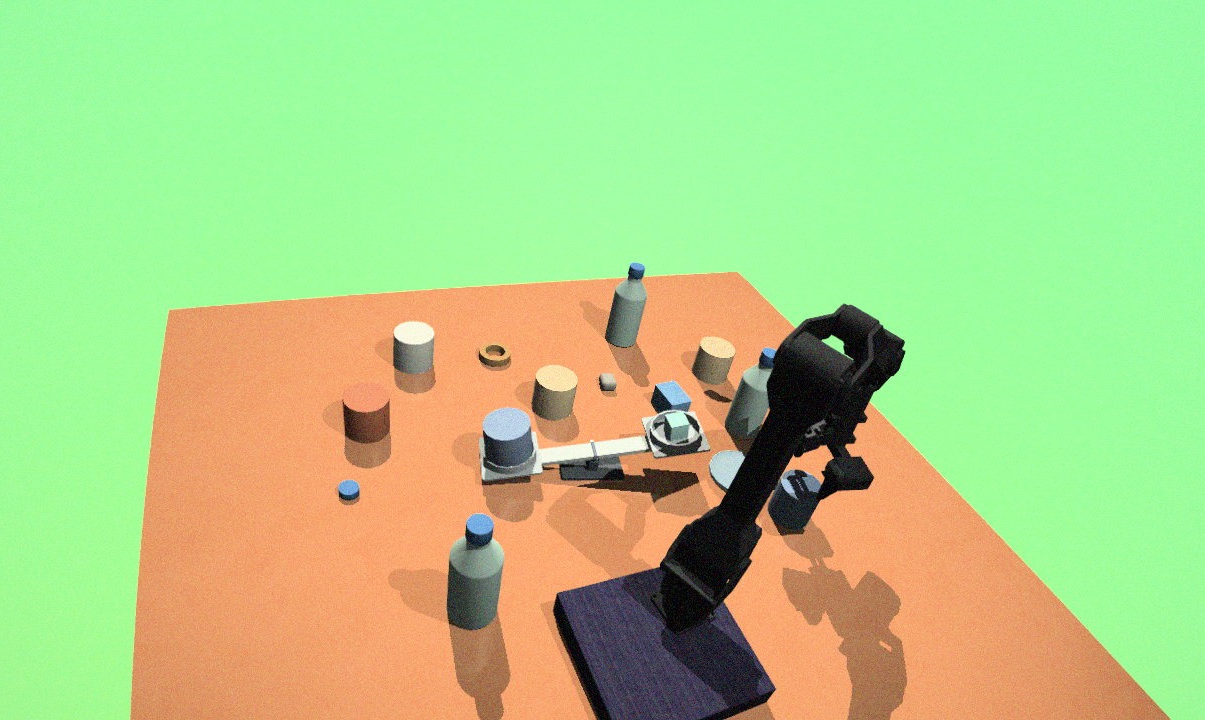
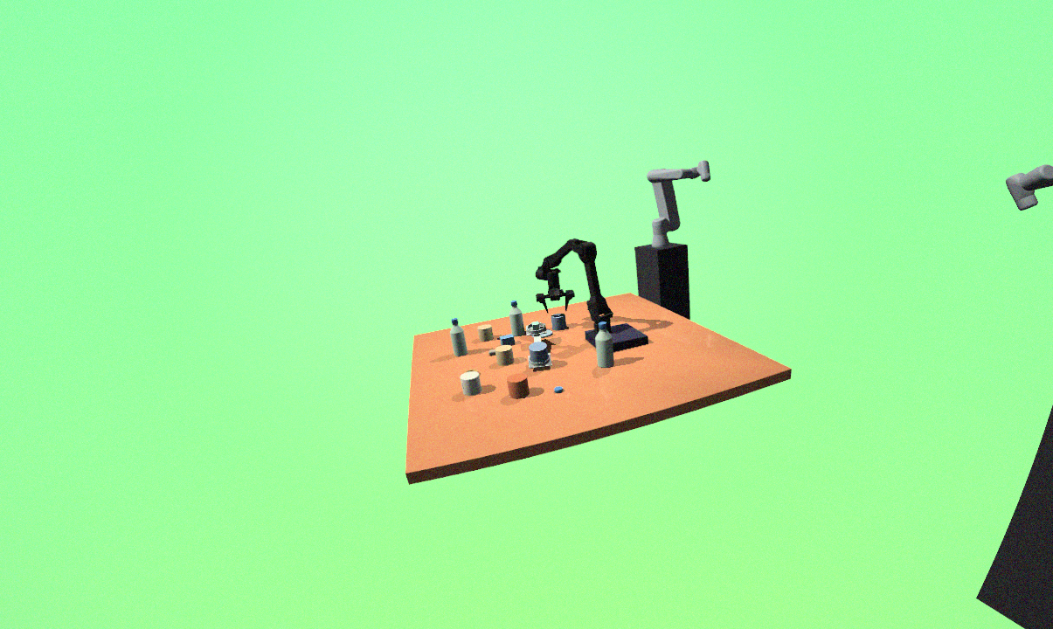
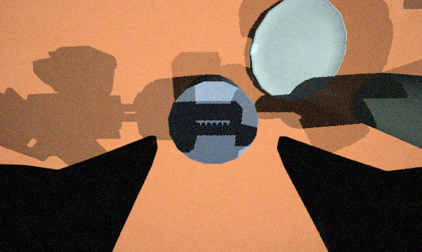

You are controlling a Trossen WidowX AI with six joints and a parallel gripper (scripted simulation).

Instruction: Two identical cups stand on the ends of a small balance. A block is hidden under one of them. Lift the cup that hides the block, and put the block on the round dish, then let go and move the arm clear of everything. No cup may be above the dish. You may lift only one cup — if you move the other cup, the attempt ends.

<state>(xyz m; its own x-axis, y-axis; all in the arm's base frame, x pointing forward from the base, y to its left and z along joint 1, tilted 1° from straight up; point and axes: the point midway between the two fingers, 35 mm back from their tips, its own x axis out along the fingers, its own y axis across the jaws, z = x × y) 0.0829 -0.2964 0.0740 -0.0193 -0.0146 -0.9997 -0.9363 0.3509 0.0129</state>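
Now: the green block 17 cm ahead of my gripper tip, 14 cm to the left of it and 1 cm above it. The rest, counted from my gripper tip: round dish 10 cm ahead, 8 cm below, 3 cm to the left; balance beam 25 cm to the left, 21 cm ahead, 4 cm below; balance 25 cm to the left, 22 cm ahead, 6 cm below.
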